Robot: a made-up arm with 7 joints. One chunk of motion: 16 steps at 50 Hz.
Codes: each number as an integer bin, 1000 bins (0 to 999) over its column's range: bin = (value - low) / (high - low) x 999, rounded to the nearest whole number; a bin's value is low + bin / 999 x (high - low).
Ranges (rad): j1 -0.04..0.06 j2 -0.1..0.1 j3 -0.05..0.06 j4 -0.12..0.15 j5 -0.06..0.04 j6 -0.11..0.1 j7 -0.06..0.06
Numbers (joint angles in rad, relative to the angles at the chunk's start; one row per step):
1: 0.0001 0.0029 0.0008 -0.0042 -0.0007 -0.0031 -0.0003
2: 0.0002 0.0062 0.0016 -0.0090 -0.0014 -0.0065 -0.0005
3: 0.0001 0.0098 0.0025 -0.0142 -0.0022 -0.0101 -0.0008
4: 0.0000 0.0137 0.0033 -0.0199 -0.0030 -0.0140 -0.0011
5: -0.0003 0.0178 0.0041 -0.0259 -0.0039 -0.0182 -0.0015
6: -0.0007 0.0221 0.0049 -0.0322 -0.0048 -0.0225 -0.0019
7: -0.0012 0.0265 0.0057 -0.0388 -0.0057 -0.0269 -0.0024
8: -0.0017 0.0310 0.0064 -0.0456 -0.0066 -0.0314 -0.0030
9: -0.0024 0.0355 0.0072 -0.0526 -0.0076 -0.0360 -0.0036
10: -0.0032 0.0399 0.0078 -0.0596 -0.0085 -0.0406 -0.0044
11: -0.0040 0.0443 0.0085 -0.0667 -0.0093 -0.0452 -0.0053
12: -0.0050 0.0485 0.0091 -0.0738 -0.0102 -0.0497 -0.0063
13: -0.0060 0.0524 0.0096 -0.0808 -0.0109 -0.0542 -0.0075
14: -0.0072 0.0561 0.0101 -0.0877 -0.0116 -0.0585 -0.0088
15: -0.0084 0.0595 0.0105 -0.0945 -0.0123 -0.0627 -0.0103
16: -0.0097 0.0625 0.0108 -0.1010 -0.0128 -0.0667 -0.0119
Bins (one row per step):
1: 401 514 461 428 592 509 497
2: 402 530 469 411 585 492 495
3: 401 548 477 391 577 475 493
4: 400 568 484 370 569 457 490
5: 397 588 491 348 560 437 487
6: 393 610 499 325 551 416 484
7: 388 632 506 300 542 395 480
8: 383 654 512 275 533 374 475
9: 376 677 519 249 523 352 470
10: 368 699 525 223 514 330 463
11: 360 721 531 197 506 308 455
12: 350 742 537 171 498 287 447
13: 340 761 541 145 491 265 437
14: 328 780 546 120 484 245 426
15: 316 797 549 94 477 225 414
16: 303 812 552 70 472 206 400

